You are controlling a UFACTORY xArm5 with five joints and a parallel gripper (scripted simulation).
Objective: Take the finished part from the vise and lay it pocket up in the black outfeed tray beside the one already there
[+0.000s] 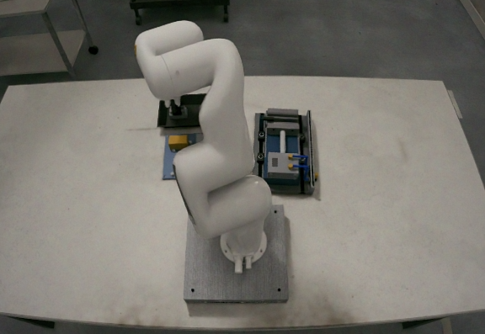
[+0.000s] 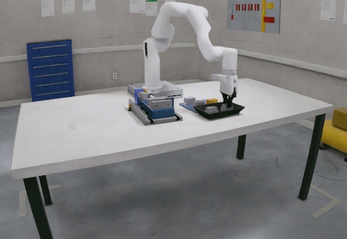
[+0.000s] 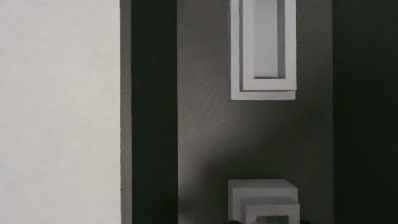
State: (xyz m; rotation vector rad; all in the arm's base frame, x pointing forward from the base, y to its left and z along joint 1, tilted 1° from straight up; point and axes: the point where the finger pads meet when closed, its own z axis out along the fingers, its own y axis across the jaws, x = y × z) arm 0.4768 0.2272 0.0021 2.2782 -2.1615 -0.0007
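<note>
Now: hand 10 mm short of the grey part, 100 mm to the left of it and 30 mm above it. Round my hand: yellow block 130 mm behind, 10 mm to the right, 30 mm below; blue plate 160 mm behind, 60 mm to the right, 50 mm below.
</note>
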